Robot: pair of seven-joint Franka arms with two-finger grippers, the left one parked.
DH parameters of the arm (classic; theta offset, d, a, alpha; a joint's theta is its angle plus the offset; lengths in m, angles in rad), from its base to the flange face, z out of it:
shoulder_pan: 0 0.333 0 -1.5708
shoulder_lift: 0 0 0 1.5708
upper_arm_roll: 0 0.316 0.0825 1.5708
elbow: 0 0 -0.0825 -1.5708
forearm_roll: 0 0.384 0 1.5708
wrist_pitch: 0 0 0.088 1.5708
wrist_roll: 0 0.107 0 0
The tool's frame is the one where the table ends.
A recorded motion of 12 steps. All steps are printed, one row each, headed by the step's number.
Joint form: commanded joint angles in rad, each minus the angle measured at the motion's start. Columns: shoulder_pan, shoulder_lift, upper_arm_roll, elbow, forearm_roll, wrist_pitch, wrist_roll.
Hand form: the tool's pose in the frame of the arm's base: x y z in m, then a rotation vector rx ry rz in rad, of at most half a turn. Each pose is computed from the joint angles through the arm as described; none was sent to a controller.
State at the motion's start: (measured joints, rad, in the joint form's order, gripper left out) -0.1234 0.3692 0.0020 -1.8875 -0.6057 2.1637 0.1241
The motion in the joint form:
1: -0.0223 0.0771 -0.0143 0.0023 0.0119 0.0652 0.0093
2: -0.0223 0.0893 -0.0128 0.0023 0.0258 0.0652 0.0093
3: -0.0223 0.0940 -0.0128 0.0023 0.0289 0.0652 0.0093
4: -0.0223 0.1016 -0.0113 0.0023 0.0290 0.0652 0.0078
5: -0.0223 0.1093 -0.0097 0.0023 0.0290 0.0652 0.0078
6: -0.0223 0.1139 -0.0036 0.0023 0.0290 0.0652 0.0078
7: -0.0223 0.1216 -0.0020 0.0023 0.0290 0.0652 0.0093
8: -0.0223 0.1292 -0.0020 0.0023 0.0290 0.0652 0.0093
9: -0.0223 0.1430 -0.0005 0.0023 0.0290 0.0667 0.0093
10: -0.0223 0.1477 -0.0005 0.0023 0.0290 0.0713 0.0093
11: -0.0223 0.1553 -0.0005 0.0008 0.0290 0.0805 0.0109
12: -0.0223 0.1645 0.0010 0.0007 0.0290 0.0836 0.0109
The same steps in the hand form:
1: 0.6156 -0.1152 0.2659 2.6825 0.1392 -0.1439
2: 0.6148 -0.1138 0.2581 2.6952 0.1326 -0.1601
3: 0.6145 -0.1136 0.2551 2.6981 0.1313 -0.1665
4: 0.6140 -0.1127 0.2504 2.6993 0.1375 -0.1765
5: 0.6135 -0.1116 0.2456 2.7006 0.1419 -0.1862
6: 0.6138 -0.1080 0.2426 2.7032 0.1509 -0.1901
7: 0.6132 -0.1070 0.2378 2.7044 0.1532 -0.1994
8: 0.6125 -0.1069 0.2331 2.7051 0.1556 -0.2095
9: 0.6114 -0.1057 0.2246 2.7071 0.1622 -0.2255
10: 0.6114 -0.1053 0.2220 2.7087 0.1649 -0.2257
11: 0.6111 -0.1046 0.2172 2.7121 0.1682 -0.2253
12: 0.6104 -0.1034 0.2116 2.7143 0.1737 -0.2331

